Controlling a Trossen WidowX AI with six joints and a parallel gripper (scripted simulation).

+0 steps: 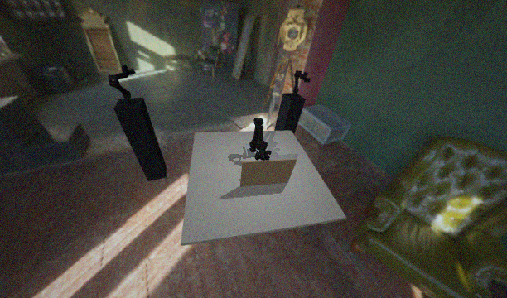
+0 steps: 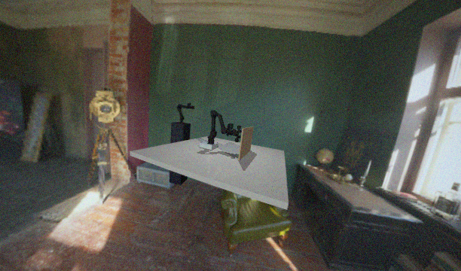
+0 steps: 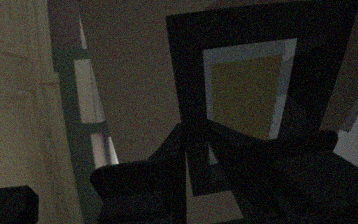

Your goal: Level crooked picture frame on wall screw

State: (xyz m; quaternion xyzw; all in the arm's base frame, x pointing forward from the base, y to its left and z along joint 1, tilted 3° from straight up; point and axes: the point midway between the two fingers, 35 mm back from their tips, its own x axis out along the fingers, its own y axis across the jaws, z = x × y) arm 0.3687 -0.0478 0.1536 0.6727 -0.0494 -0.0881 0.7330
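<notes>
Right now my gripper tip is 5 cm above the picture frame and 1 cm to the left of it. The rest, counted from my gripper tip: tan wall panel (6 cm below, 2 cm ahead).
</notes>
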